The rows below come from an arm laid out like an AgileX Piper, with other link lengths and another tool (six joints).
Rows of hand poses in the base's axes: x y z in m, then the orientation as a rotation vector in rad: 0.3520 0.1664 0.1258 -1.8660 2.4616 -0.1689; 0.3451 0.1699 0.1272 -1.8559 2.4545 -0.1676; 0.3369 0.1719 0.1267 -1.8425 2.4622 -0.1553; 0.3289 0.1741 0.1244 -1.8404 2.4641 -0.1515; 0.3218 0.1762 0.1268 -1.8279 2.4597 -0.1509; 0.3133 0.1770 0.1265 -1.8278 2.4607 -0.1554; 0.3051 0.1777 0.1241 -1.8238 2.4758 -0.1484; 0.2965 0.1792 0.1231 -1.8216 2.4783 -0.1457; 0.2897 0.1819 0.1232 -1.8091 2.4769 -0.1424; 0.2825 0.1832 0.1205 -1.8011 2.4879 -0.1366
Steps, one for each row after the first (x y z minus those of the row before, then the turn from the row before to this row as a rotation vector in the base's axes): -0.0069 0.0035 0.0014 0.0076 -0.0092 -0.0018; -0.0082 0.0020 -0.0005 0.0084 0.0025 -0.0096; -0.0080 0.0022 -0.0023 0.0020 0.0015 -0.0018; -0.0071 0.0021 0.0024 0.0069 -0.0089 -0.0043; -0.0085 0.0008 -0.0003 -0.0029 -0.0010 -0.0006; -0.0082 0.0007 -0.0024 -0.0012 0.0103 -0.0082; -0.0086 0.0015 -0.0010 0.0012 0.0015 -0.0021; -0.0068 0.0027 0.0001 0.0070 -0.0060 -0.0055; -0.0072 0.0013 -0.0027 0.0013 0.0053 -0.0084
